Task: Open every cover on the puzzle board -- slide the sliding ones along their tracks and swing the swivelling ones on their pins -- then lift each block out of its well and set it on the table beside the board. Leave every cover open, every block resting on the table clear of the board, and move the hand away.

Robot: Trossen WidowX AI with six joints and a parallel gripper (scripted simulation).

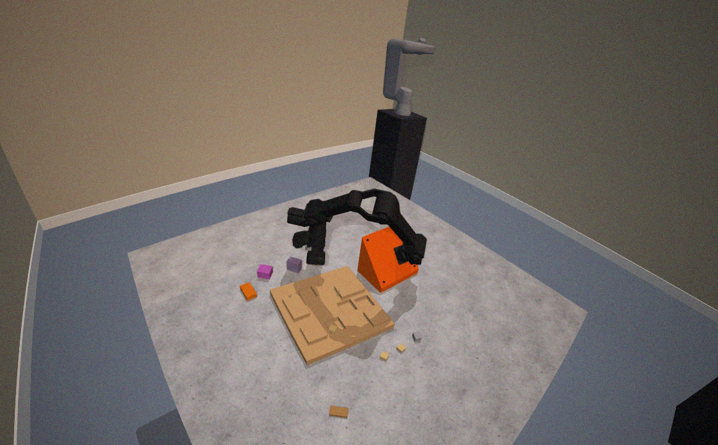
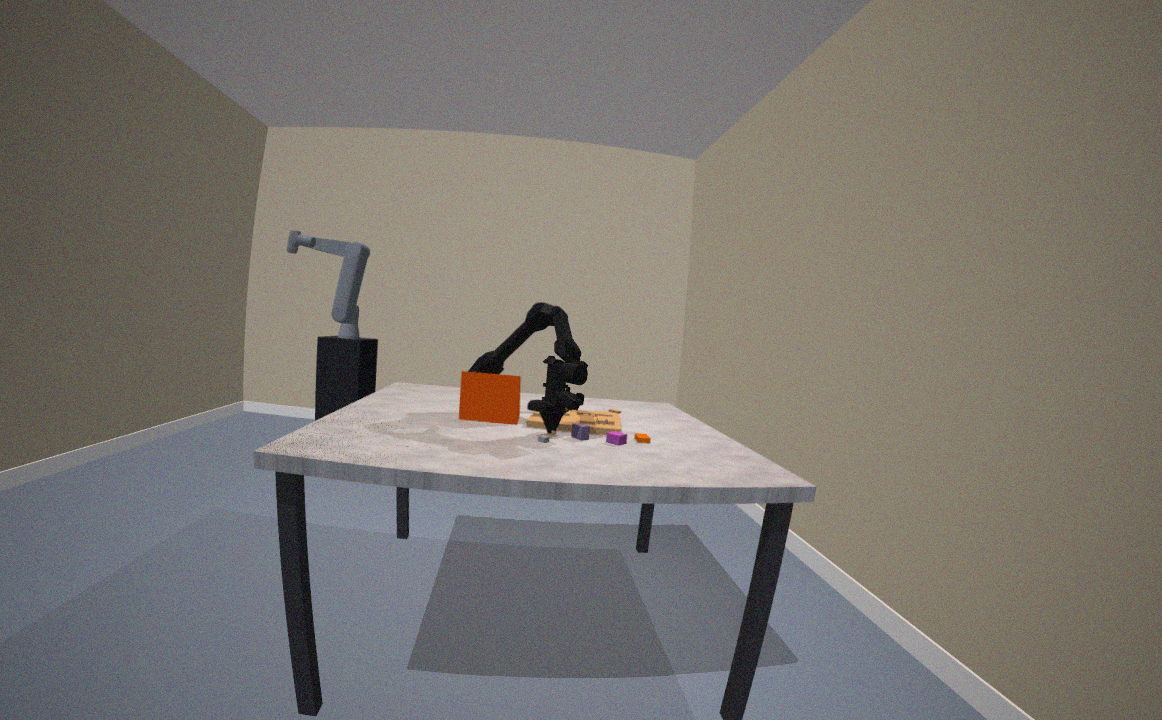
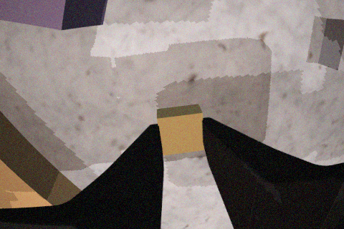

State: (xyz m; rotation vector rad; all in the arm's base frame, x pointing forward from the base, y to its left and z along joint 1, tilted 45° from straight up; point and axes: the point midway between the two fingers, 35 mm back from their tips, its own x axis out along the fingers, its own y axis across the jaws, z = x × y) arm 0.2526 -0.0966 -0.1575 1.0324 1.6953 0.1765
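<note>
Now: the tan puzzle board 8 cm ahead of my gripper tip, 24 cm to the left of it and 1 cm above it. The rest, counted from my gripper tip: magenta block 19 cm ahead, 4 cm to the right, 1 cm above; then purple block 8 cm ahead, 1 cm to the right, 1 cm above; then orange block 27 cm ahead, 2 cm to the left.
</note>
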